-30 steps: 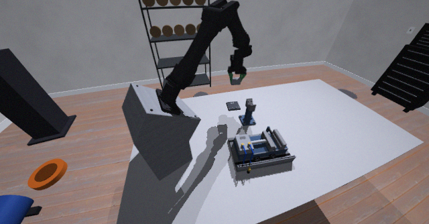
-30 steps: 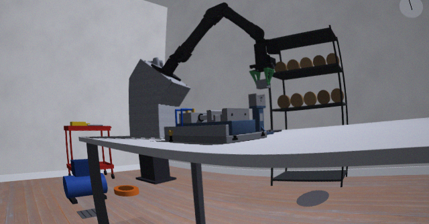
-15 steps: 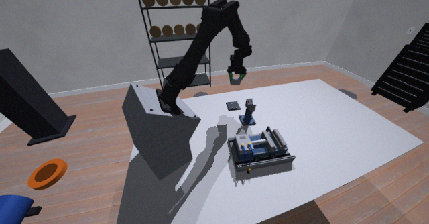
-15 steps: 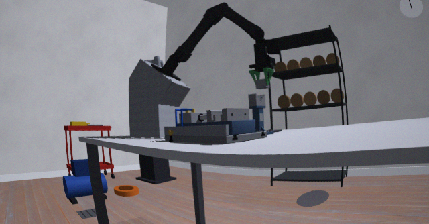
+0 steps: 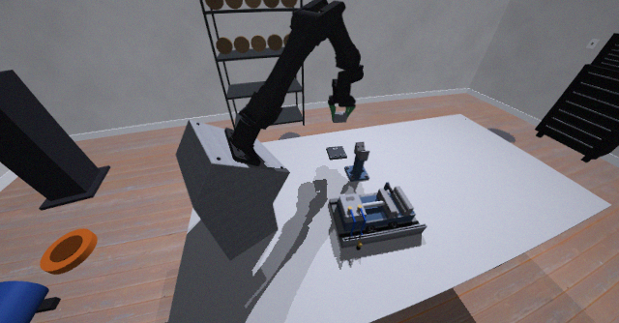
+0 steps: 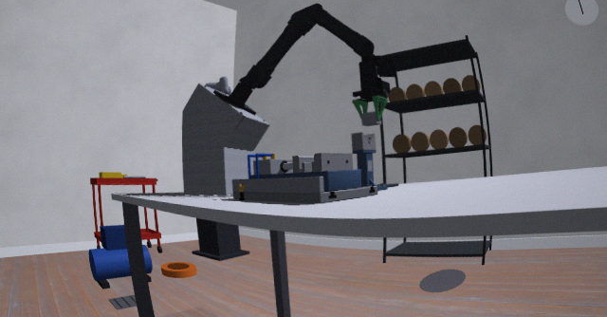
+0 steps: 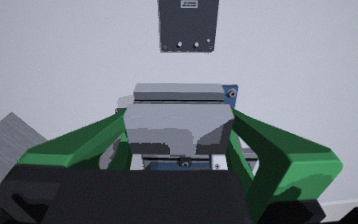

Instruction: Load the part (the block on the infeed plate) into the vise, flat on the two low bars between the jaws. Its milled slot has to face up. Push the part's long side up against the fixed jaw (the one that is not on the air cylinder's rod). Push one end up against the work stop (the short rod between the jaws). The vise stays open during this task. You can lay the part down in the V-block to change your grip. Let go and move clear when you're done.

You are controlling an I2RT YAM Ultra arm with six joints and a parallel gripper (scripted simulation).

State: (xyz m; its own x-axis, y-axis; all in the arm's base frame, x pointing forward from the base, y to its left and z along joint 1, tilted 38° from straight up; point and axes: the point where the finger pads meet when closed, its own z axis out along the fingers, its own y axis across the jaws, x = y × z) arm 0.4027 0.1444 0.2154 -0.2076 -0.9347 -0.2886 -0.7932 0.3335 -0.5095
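Now: the part 1 cm to the left of my hand. The rest, counted from my hand: cylinder rod (6 cm behind, 37 cm to the right, 15 cm below); work stop (4 cm ahead, 34 cm to the right, 14 cm below); air cylinder (13 cm behind, 35 cm to the right, 15 cm below).
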